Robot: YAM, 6 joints.
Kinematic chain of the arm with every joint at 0, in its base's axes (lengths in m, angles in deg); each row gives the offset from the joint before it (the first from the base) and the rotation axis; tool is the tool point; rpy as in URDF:
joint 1: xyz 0 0 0.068 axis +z
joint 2: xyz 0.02 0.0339 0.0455 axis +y
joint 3: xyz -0.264 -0.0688 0 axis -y
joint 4: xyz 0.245 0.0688 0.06 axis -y
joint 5: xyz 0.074 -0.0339 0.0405 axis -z
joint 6: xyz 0.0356 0 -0.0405 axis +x
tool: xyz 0 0 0 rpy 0 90 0
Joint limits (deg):
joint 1: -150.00..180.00
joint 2: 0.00..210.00
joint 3: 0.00..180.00
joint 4: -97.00..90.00
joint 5: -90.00..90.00
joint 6: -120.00..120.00
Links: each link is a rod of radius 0.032 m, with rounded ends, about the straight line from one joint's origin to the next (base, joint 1, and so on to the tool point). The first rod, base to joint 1, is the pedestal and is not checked.
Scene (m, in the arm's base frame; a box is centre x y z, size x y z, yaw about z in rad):
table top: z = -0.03
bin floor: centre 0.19 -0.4 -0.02 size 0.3 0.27 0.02 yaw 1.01
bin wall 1: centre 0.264 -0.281 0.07 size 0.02 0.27 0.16 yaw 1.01
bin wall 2: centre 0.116 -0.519 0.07 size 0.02 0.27 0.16 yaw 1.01
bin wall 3: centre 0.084 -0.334 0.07 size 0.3 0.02 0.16 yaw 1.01
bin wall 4: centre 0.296 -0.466 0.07 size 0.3 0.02 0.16 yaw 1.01
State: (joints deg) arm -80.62 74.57 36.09 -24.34 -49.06 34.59
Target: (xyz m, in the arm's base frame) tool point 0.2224 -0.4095 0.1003
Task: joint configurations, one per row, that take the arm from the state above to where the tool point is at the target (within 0.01 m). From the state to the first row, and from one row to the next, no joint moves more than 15 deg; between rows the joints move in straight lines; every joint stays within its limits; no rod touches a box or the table.
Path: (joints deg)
1: -76.69 80.43 45.23 -12.48 -59.30 33.19
2: -72.76 86.30 54.37 -0.61 -69.53 31.80
3: -68.83 92.16 63.51 11.25 -79.76 30.40
4: -64.91 98.02 72.66 23.11 -90.00 29.01
5: -64.79 106.03 75.25 16.60 -78.00 30.40
6: -64.67 114.04 77.84 10.08 -66.01 31.80
7: -64.54 122.05 80.43 3.56 -54.01 33.19
8: -64.42 130.05 83.03 -2.96 -42.01 34.59

